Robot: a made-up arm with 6 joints. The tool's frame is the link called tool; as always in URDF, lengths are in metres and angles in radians. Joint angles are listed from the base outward. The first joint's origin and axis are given. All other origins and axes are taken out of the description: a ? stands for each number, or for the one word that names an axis. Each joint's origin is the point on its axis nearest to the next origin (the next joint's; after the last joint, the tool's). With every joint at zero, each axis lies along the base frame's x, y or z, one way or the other. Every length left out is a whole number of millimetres.
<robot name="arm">
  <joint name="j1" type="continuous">
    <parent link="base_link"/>
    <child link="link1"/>
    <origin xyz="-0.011 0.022 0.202"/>
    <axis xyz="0 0 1"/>
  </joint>
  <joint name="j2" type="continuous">
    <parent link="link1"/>
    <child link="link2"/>
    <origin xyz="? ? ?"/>
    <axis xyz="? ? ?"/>
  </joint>
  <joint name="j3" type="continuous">
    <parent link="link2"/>
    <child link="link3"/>
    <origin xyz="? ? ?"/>
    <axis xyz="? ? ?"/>
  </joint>
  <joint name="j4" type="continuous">
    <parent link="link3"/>
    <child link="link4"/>
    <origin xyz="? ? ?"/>
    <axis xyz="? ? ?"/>
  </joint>
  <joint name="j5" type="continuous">
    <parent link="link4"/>
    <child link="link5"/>
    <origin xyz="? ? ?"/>
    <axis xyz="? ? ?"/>
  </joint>
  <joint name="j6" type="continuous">
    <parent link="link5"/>
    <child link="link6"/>
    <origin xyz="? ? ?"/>
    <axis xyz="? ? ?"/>
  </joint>
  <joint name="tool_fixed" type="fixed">
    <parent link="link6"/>
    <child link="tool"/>
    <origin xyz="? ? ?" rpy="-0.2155 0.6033 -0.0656"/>
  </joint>
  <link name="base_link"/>
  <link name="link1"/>
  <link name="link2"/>
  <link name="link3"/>
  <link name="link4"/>
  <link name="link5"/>
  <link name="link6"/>
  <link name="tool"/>
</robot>
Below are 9 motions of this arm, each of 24 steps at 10 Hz.
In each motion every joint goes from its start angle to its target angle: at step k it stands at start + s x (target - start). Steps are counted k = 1, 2, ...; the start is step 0. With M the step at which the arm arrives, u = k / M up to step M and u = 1 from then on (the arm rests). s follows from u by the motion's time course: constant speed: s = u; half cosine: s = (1 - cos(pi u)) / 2; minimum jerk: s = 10 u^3 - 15 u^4 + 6 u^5.
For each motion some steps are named. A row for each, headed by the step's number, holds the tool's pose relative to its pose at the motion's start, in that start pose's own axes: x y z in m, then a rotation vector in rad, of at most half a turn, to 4 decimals.
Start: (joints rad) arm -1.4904 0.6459 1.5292 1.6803 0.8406 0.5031
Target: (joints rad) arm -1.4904 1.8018 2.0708 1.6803 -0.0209 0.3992
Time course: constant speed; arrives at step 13
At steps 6, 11, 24:
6: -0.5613 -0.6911 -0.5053 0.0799 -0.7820 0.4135
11: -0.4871 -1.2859 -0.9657 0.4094 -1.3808 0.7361
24: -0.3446 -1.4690 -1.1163 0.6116 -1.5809 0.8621

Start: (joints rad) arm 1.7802 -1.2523 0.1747 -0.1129 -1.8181 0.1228
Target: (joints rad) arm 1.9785 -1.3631 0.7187 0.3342 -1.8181 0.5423
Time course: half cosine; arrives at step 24
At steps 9, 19, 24:
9: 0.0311 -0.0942 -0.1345 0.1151 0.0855 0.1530
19: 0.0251 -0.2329 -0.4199 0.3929 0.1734 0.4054
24: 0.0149 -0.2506 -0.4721 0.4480 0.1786 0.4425

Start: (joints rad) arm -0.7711 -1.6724 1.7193 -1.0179 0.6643 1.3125
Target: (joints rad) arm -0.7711 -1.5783 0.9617 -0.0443 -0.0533 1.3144
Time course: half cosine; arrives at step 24
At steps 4, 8, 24:
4: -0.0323 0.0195 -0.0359 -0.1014 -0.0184 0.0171
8: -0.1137 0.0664 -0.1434 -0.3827 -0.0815 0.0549
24: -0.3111 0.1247 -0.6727 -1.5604 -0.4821 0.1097

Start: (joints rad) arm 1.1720 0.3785 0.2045 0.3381 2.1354 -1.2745
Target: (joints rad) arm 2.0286 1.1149 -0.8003 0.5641 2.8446 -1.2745
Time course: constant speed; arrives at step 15
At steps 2, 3, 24:
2: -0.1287 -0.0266 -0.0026 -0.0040 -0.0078 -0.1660
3: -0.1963 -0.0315 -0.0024 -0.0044 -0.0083 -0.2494
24: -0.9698 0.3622 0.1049 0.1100 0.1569 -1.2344

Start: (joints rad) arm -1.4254 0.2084 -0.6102 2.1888 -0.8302 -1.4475
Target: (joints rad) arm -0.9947 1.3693 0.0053 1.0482 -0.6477 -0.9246
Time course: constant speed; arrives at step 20
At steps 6, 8, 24:
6: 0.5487 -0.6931 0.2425 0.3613 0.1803 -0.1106
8: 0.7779 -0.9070 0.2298 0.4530 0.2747 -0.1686
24: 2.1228 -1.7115 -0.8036 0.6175 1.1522 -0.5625

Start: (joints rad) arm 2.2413 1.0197 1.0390 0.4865 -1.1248 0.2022
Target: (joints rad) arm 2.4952 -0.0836 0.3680 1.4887 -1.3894 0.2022
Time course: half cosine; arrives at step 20
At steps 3, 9, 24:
3: -0.1185 0.0930 0.0149 -0.0364 -0.1058 0.0426
9: -0.9127 0.6890 -0.2073 -0.3342 -0.7395 0.4438
24: -1.8077 1.0848 -1.4513 -0.9671 -1.3141 1.3913

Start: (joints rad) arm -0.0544 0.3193 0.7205 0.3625 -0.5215 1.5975
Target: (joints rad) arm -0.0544 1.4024 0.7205 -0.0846 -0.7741 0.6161
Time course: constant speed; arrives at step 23
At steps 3, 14, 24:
3: -0.0376 -0.2442 -0.1416 0.1977 0.0237 -0.1059
14: -0.0096 -0.9667 -0.8935 0.8876 0.2860 -0.4090
24: 0.2035 -1.2584 -1.6833 1.3325 0.6972 -0.5509

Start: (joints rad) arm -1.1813 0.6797 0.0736 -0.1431 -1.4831 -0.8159
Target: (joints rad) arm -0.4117 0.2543 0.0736 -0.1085 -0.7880 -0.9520
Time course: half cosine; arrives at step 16
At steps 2, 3, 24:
2: -0.0461 0.0124 0.0202 -0.0021 0.0171 0.0202
3: -0.1017 0.0245 0.0448 -0.0051 0.0378 0.0448
24: -0.9260 -0.2910 0.5273 -0.1751 0.4033 0.5499

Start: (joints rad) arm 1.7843 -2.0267 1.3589 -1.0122 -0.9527 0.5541
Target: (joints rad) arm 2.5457 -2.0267 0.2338 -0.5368 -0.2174 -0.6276
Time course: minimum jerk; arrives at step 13
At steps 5, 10, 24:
5: -0.0356 -0.4049 -0.3819 0.6349 0.0175 -0.0679
10: 0.1180 -0.6864 -1.5840 1.7614 0.4483 0.0427
24: 0.1484 -0.6469 -1.7488 1.8768 0.5366 0.0770

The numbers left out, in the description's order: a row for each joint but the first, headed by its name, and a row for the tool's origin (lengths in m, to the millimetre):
j2: xyz 0.014 0.027 0.000, axis 0 1 0
j3: xyz 0.017 0.000 1.081, axis 0 1 0
j4: xyz -0.022 0.000 1.039, axis 0 0 1
j5: xyz -0.013 -0.036 0.000, axis 0 1 0
j6: xyz -0.004 0.000 0.110, axis 0 0 1
tool: xyz -0.021 0.027 0.000

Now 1 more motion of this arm.
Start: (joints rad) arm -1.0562 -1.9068 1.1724 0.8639 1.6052 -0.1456
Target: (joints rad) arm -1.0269 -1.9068 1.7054 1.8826 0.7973 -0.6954
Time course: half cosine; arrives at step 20
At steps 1, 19, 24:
1: -0.0010 -0.0025 0.0011 -0.0041 -0.0033 -0.0049
19: -0.0421 -0.4335 0.2248 -0.5307 -0.8750 -0.0864
24: -0.0415 -0.4364 0.2266 -0.5324 -0.8809 -0.0822

